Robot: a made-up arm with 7 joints. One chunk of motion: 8 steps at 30 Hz.
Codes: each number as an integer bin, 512 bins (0 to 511) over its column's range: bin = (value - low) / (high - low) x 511, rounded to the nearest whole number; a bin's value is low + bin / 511 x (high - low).
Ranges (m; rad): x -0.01..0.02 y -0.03..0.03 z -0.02..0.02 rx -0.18..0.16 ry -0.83..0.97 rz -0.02..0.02
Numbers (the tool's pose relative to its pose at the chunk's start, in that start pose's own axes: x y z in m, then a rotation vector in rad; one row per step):
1: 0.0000 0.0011 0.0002 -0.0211 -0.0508 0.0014
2: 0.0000 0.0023 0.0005 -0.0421 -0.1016 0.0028
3: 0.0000 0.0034 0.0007 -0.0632 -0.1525 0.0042
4: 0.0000 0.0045 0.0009 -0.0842 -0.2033 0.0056
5: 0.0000 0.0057 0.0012 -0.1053 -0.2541 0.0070
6: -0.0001 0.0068 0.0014 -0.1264 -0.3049 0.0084
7: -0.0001 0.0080 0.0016 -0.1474 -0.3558 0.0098
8: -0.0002 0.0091 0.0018 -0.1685 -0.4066 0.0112
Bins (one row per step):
1: 170 265 258 239 221 273
2: 170 275 262 207 207 291
3: 170 284 264 176 192 309
4: 170 294 267 144 178 327
5: 170 304 271 112 163 345
6: 169 313 273 81 149 363
7: 169 324 276 49 135 381
8: 167 333 278 17 120 399

